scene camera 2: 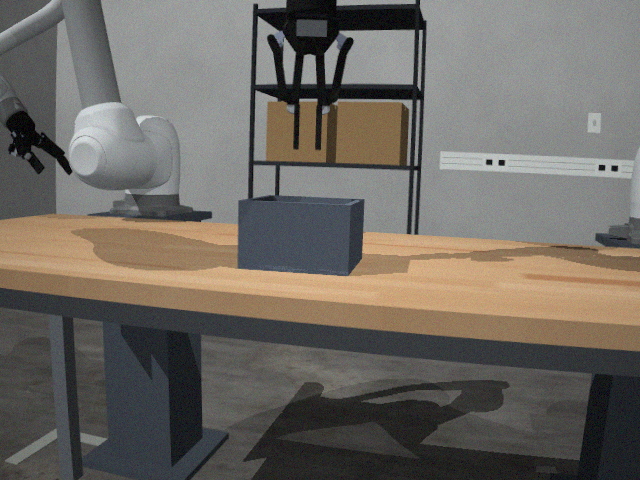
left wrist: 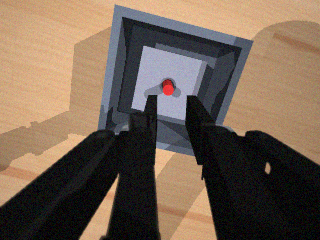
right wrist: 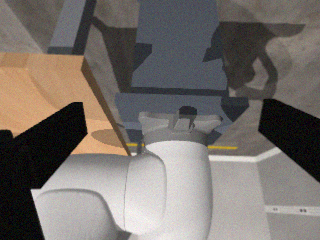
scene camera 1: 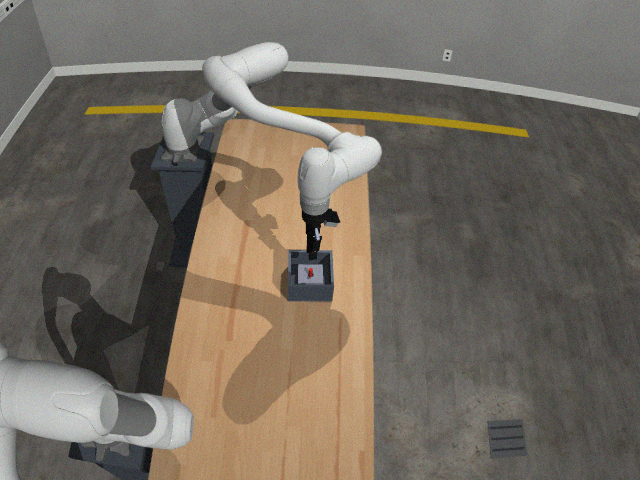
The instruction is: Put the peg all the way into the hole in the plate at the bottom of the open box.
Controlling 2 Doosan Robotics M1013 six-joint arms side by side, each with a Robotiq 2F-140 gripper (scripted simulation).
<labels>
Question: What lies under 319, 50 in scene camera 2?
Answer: My left gripper.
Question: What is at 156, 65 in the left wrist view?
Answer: A grey plate.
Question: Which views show my right gripper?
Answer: Scene camera 2 and the right wrist view only.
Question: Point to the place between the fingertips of my right gripper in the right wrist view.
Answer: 172, 116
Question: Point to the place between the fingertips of my left gripper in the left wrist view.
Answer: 171, 110
</labels>
